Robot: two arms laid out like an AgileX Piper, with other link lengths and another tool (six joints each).
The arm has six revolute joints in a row. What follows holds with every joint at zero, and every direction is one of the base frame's.
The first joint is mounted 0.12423 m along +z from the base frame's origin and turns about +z.
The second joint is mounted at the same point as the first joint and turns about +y.
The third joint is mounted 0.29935 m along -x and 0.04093 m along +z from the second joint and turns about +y.
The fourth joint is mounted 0.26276 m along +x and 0.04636 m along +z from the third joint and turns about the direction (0.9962, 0, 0.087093).
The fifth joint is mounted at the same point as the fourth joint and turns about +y.
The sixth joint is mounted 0.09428 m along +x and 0.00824 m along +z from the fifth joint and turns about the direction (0.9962, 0, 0.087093).
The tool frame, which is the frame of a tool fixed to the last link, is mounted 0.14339 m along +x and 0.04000 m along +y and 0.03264 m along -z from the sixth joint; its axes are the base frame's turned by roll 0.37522, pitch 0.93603 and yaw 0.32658 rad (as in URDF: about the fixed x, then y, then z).
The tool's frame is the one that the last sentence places.
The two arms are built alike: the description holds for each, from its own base.
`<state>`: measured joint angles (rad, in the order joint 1, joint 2, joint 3, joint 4, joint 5, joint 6); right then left.
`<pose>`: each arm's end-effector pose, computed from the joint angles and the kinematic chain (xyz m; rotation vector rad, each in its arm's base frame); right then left.
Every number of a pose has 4 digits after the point. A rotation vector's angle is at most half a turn.
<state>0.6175 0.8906 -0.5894 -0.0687 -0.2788 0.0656 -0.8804 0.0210 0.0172 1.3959 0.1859 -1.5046</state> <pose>0.2552 0.2357 0.3191 -0.1301 1.0242 0.7014 0.1810 -0.0984 0.1622 0.4520 0.9621 -0.5753</pose>
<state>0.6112 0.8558 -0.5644 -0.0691 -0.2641 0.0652 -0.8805 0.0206 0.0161 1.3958 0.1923 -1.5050</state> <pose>0.2497 0.2289 0.3149 -0.1283 1.0288 0.6935 0.1817 -0.0971 0.1625 0.4480 0.9632 -0.5702</pose>
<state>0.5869 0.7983 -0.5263 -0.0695 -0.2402 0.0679 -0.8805 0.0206 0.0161 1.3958 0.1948 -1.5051</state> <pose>0.2438 0.2149 0.3091 -0.1141 1.0338 0.6703 0.1819 -0.0966 0.1624 0.4468 0.9641 -0.5681</pose>
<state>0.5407 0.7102 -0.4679 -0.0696 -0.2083 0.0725 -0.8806 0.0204 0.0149 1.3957 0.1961 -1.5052</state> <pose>0.2365 0.1928 0.3000 -0.0856 1.0365 0.6282 0.1821 -0.0964 0.1630 0.4454 0.9634 -0.5673</pose>
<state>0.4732 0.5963 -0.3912 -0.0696 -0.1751 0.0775 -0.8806 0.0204 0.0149 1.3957 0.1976 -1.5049</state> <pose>0.2280 0.1653 0.2868 -0.0445 1.0321 0.5681 0.1823 -0.0960 0.1629 0.4450 0.9639 -0.5658</pose>
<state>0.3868 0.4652 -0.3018 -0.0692 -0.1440 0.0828 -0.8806 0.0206 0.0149 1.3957 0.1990 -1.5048</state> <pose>0.2193 0.1357 0.2696 0.0072 1.0191 0.4922 0.1824 -0.0957 0.1628 0.4446 0.9645 -0.5645</pose>
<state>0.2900 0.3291 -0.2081 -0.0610 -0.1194 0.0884 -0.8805 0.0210 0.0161 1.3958 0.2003 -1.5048</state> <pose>0.2116 0.1079 0.2503 0.0708 0.9971 0.4115 0.1826 -0.0955 0.1621 0.4449 0.9663 -0.5629</pose>
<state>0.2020 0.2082 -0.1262 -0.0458 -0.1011 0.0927 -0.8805 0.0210 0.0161 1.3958 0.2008 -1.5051</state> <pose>0.2058 0.0862 0.2329 0.1328 0.9704 0.3423 0.1826 -0.0954 0.1621 0.4444 0.9665 -0.5626</pose>
